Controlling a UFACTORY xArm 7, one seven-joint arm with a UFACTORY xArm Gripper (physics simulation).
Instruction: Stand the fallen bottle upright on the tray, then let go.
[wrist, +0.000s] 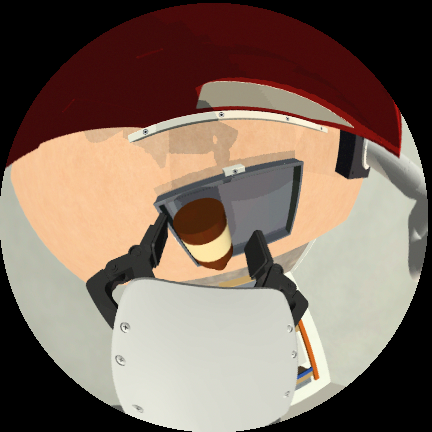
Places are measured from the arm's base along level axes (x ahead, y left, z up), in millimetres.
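Pixels of known places: gripper, fingertip midpoint: (209, 232); arm's base, link origin: (367, 148).
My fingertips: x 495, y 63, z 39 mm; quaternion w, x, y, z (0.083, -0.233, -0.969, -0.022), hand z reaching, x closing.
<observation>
Ahead of a thing's pixels: the offset from my fingertips to its top centre. "*": to the spot under its first point.
A brown bottle @[dy +87, dx +12, dz -14 mm] (202, 227) with a cream label lies on its side in the left part of the grey tray @[* dy +56, dx -104, dz -88 mm] (262, 202). Its wide dark base points to the upper left and its narrow neck points down, towards the tray's near edge. My gripper (209, 232) is open and empty. Its two black fingers stand wide apart, one on the left and one on the right of the bottle in the view. The left fingertip appears by the tray's left corner, and the right one over the tray's near edge. Whether a finger touches the bottle cannot be told.
A large dark red bin @[* dy -114, dx -1, dz +35 mm] (150, 85) fills the top of the view. A pale screwed strip @[* dy -101, dx -49, dz -63 mm] (221, 115) runs between it and the tray. A black block (349, 156) with a grey arm (400, 172) stands at the right. A white box with an orange bar (311, 352) shows at the lower right.
</observation>
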